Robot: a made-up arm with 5 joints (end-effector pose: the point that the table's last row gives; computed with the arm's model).
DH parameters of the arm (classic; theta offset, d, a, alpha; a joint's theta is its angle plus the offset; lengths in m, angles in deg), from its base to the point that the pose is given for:
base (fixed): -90 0.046 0 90
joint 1: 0.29 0 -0.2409 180
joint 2: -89.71 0.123 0.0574 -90
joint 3: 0 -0.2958 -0.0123 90
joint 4: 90 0.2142 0.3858 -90
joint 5: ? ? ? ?
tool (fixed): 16.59 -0.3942 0 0
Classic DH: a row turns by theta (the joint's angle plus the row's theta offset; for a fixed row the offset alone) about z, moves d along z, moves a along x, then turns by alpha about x.
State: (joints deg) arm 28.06 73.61 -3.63 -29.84 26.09
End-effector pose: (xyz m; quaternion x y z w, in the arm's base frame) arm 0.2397 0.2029 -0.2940 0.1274 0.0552 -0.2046 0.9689
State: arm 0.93 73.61 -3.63 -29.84 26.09
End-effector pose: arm 0.2397 0.3356 -0.1641 0.3511 0.1017 -0.1860 0.9120
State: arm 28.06 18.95 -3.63 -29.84 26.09
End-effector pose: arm 0.2397 0.0227 -0.1914 -0.3317 -0.0449 -0.2071 0.9193
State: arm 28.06 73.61 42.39 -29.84 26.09
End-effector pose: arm 0.3543 0.0973 -0.1904 0.1887 -0.2499 -0.4238 0.8499
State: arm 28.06 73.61 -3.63 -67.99 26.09
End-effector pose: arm 0.2604 -0.0421 -0.0784 -0.1934 -0.0270 -0.1955 0.9611
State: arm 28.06 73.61 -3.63 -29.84 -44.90
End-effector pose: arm 0.2273 0.0748 -0.3292 0.1358 -0.0290 0.3960 0.9077
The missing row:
joint 5: -73.41 0 -0.1149 180
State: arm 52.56 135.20 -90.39 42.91 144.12
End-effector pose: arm -0.4170 0.4445 0.1274 -0.4418 0.8017 -0.2325 0.3287
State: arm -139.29 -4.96 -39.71 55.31 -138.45
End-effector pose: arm -0.0707 0.0107 0.8742 -0.5774 0.7833 -0.0028 0.2301
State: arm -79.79 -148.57 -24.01 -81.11 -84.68
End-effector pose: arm 0.4477 0.3229 0.5733 -0.5589 0.7890 0.1876 0.1728
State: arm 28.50 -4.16 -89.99 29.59 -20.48
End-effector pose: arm -0.4264 0.3131 -0.1856 0.0890 0.5990 -0.2340 0.7606
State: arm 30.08 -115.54 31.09 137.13 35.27
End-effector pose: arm 0.2066 -0.3256 -0.6784 -0.1314 0.1779 -0.1316 0.9663
